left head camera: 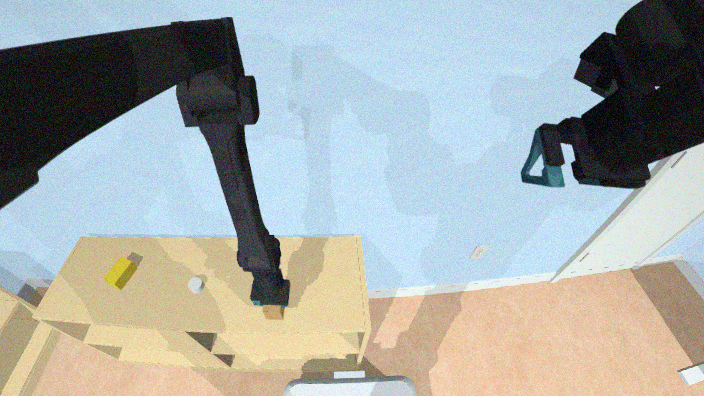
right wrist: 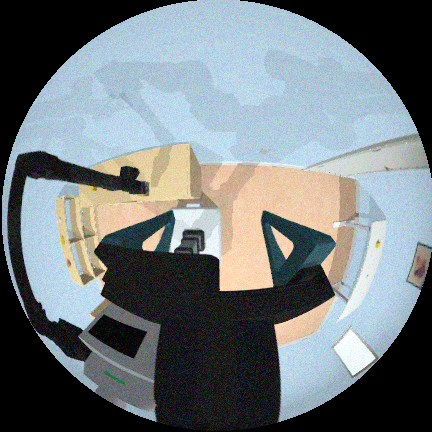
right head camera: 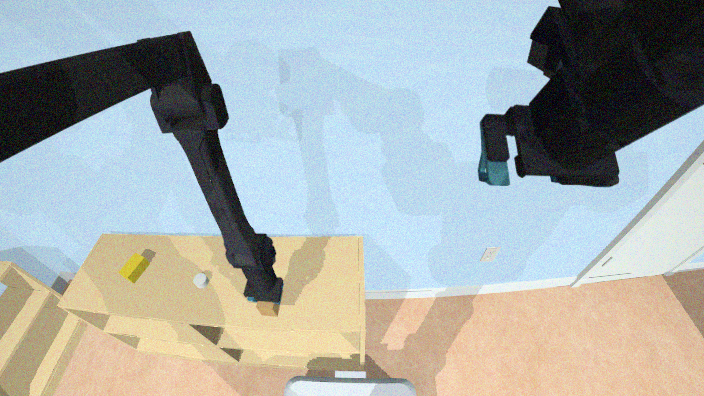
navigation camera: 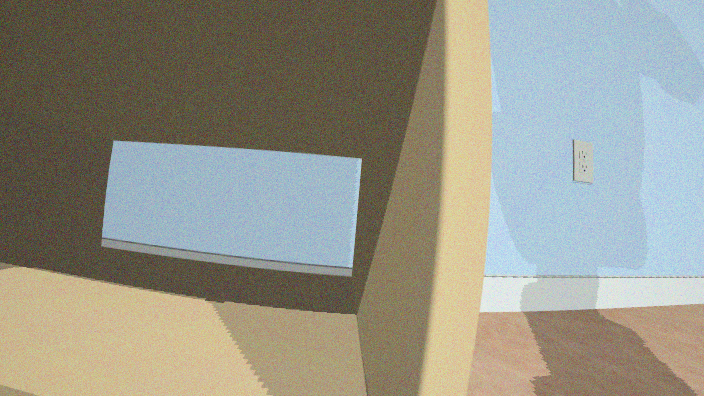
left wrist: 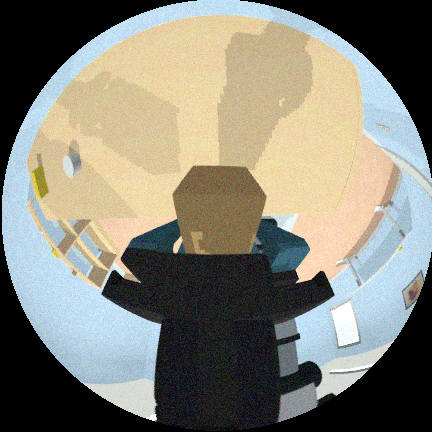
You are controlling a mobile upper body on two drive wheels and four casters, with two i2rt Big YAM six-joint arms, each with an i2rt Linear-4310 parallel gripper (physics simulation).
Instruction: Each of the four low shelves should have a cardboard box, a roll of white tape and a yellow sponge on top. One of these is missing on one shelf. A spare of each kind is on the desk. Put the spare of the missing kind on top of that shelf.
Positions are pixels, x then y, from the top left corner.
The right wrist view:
my right gripper: 217, 214
white desk: 377, 229
